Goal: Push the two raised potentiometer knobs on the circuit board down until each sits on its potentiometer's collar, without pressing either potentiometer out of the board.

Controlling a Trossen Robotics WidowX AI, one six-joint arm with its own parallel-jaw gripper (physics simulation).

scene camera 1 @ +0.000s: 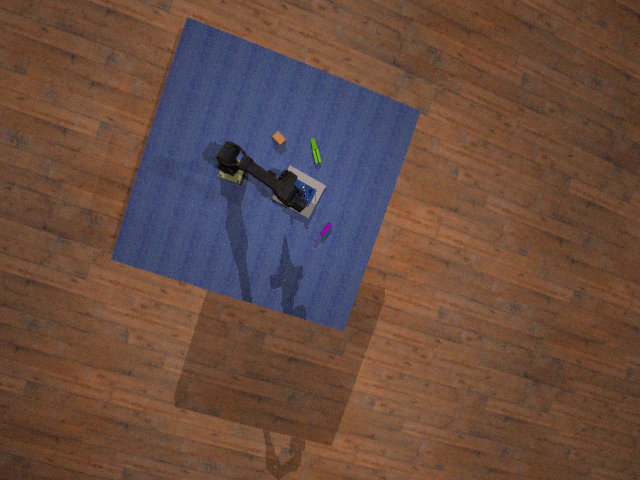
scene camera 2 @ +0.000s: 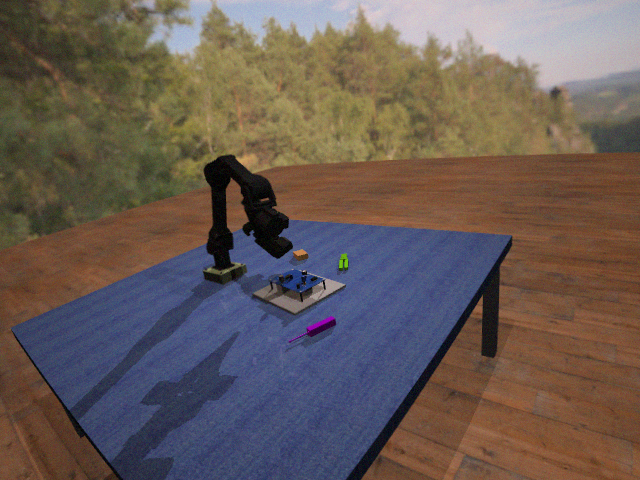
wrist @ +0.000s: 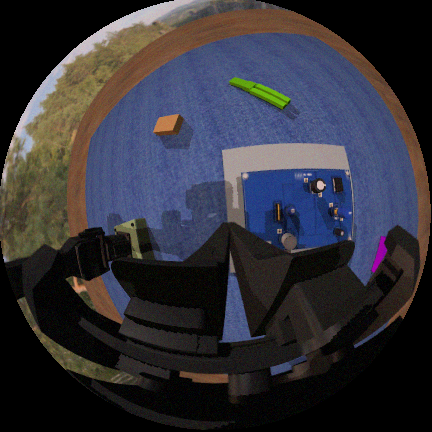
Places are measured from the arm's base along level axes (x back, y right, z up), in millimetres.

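Pixels of known places: gripper, fingertip midpoint: [scene camera 2: 274, 255] [wrist: 227, 227]; arm's base, link origin: [scene camera 2: 223, 266] [wrist: 124, 244].
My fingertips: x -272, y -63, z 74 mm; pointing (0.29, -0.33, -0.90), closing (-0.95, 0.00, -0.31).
Note:
Ahead of a thing's pixels: the offset from my fingertips to its middle. "spot": to the spot under its first point. Level surfaces: height alone.
The blue circuit board @(dz -68 mm) [scene camera 1: 311, 194] [scene camera 2: 294, 283] [wrist: 260, 187] stands on thin legs over a grey plate [scene camera 1: 318, 186] [scene camera 2: 296, 307] [wrist: 285, 155]. In the wrist view, a round black part with a white top @(spot: dx -94, dy -35, dz -46 mm) [wrist: 318, 185] stands near the board's upper right, and a round grey-topped part @(spot: dx -57, dy +24, dz -46 mm) [wrist: 288, 241] near its lower edge. A small round blue part @(spot: dx -63, dy -8, dz -55 mm) [wrist: 292, 210] lies between. I cannot tell which parts are the potentiometer knobs, nor their height over the collars. My gripper [scene camera 2: 283, 253] [wrist: 227, 227] is shut and empty, above the board's arm-base side, apart from it. The fingers hide the board's lower edge.
An orange block @(dx +141, dy -198, dz -98 mm) [scene camera 1: 279, 137] [scene camera 2: 300, 254] [wrist: 168, 124] and green pliers @(dx -54, dy -241, dz -102 mm) [scene camera 1: 315, 151] [scene camera 2: 343, 262] [wrist: 265, 94] lie beyond the board. A purple screwdriver @(dx -305, dy +117, dz -99 mm) [scene camera 1: 325, 229] [scene camera 2: 321, 327] [wrist: 380, 255] lies on its other side. All rest on the blue table @(dz -108 mm) [scene camera 1: 206, 77] [scene camera 2: 413, 289] [wrist: 150, 175].

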